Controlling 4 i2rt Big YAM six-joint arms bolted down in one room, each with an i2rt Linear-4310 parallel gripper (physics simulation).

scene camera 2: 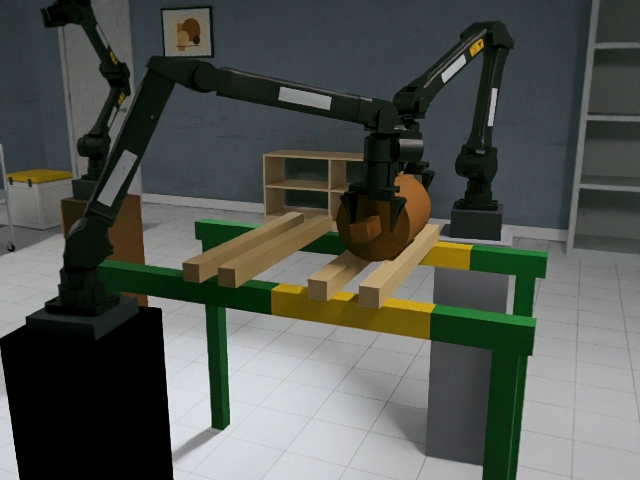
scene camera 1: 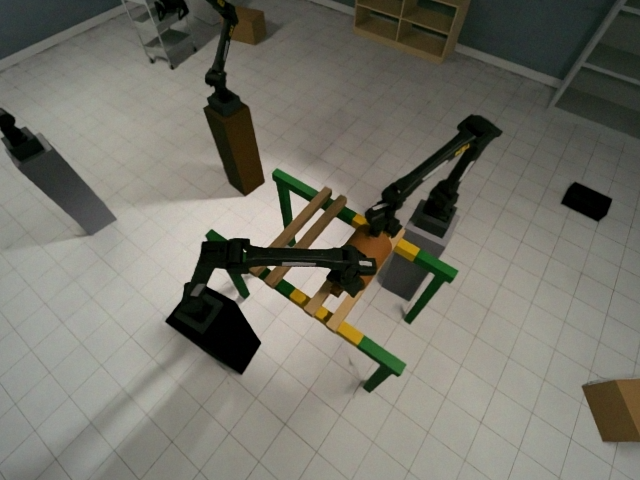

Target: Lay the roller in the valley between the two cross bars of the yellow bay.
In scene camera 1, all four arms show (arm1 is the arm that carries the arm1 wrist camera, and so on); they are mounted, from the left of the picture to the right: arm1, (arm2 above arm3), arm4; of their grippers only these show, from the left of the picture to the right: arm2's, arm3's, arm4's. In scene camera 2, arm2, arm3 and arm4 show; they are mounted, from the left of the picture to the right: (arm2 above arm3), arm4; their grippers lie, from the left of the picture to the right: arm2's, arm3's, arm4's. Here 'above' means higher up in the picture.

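Note:
The orange-brown roller [scene camera 1: 379, 250] [scene camera 2: 419, 202] lies lengthwise over the gap between the left cross bar [scene camera 1: 316, 304] [scene camera 2: 334, 280] and the right cross bar [scene camera 1: 345, 311] [scene camera 2: 395, 273] of the yellow bay [scene camera 1: 350, 334] [scene camera 2: 351, 314], apparently resting on both. Arm3's gripper [scene camera 1: 345, 285] [scene camera 2: 370, 224] is open, its fingers spread around the roller's near stub [scene camera 2: 364, 228]. Arm4's gripper [scene camera 1: 385, 229] is open at the far end, partly hidden by the roller in scene camera 2. Arm2's gripper [scene camera 1: 172, 7] [scene camera 2: 47, 16] is far from the roller; its opening is unclear. Arm1's gripper does not show.
Two more cross bars [scene camera 1: 305, 240] [scene camera 2: 279, 253] lie on the green part of the frame [scene camera 1: 382, 356] [scene camera 2: 480, 328], left of the roller. Arm3's forearm passes over them. Arm pedestals stand around the frame. A wooden shelf [scene camera 1: 400, 25] [scene camera 2: 297, 155] stands behind.

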